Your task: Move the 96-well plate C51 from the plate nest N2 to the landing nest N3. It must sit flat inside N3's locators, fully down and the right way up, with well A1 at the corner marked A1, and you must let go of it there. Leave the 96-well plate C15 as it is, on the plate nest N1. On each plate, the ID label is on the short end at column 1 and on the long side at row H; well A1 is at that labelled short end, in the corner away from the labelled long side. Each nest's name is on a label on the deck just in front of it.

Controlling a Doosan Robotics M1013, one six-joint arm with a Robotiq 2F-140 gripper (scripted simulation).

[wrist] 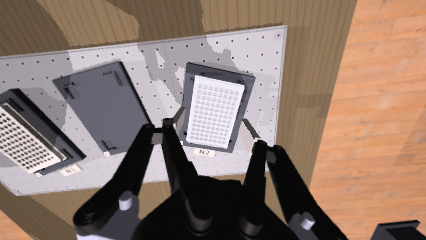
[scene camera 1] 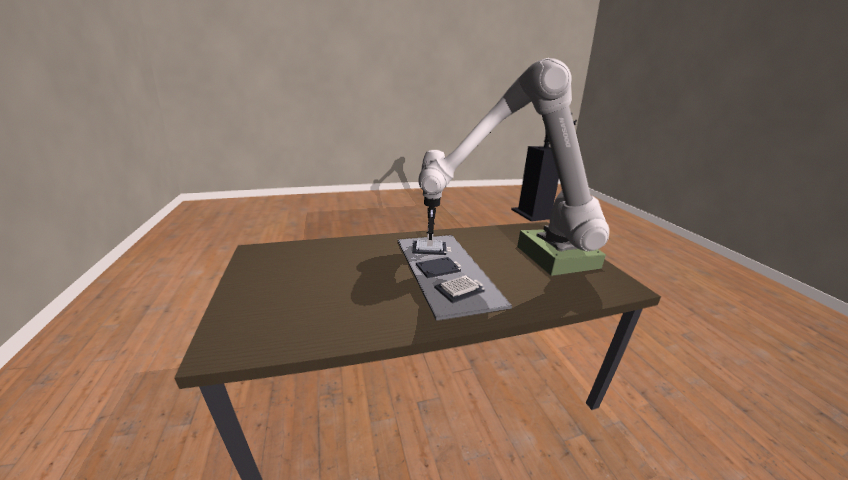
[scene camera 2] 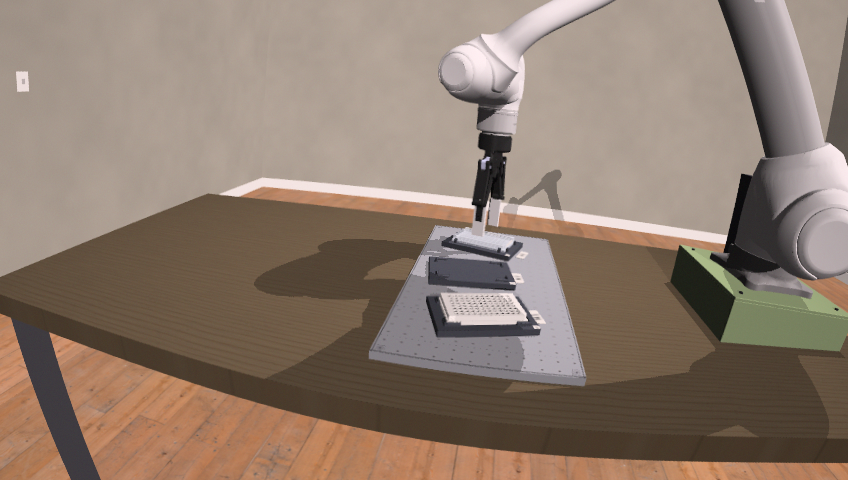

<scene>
I see my gripper (scene camera 2: pixel 485 230).
My gripper shows as well in the wrist view (wrist: pixel 213 120).
</scene>
